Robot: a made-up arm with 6 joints. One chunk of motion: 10 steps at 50 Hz.
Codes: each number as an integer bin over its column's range. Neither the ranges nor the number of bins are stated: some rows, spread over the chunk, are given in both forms.
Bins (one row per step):
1: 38 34 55 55 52 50
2: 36 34 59 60 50 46
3: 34 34 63 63 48 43
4: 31 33 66 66 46 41
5: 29 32 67 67 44 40
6: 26 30 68 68 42 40
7: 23 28 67 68 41 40
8: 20 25 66 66 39 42
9: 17 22 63 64 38 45
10: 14 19 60 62 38 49
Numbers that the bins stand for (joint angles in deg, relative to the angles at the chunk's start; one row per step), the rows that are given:
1: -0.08 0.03 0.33 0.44 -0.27 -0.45
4: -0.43 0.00 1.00 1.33 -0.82 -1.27
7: -0.84 -0.15 1.06 1.49 -1.27 -1.36
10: -1.29 -0.42 0.64 1.01 -1.55 -0.55
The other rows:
2: -0.18 0.03 0.58 0.85 -0.45 -0.82
3: -0.28 0.03 0.82 1.09 -0.64 -1.09
5: -0.54 -0.03 1.06 1.41 -1.00 -1.36
6: -0.69 -0.09 1.12 1.49 -1.18 -1.36
8: -0.99 -0.24 1.00 1.33 -1.45 -1.18
9: -1.14 -0.33 0.82 1.17 -1.55 -0.91

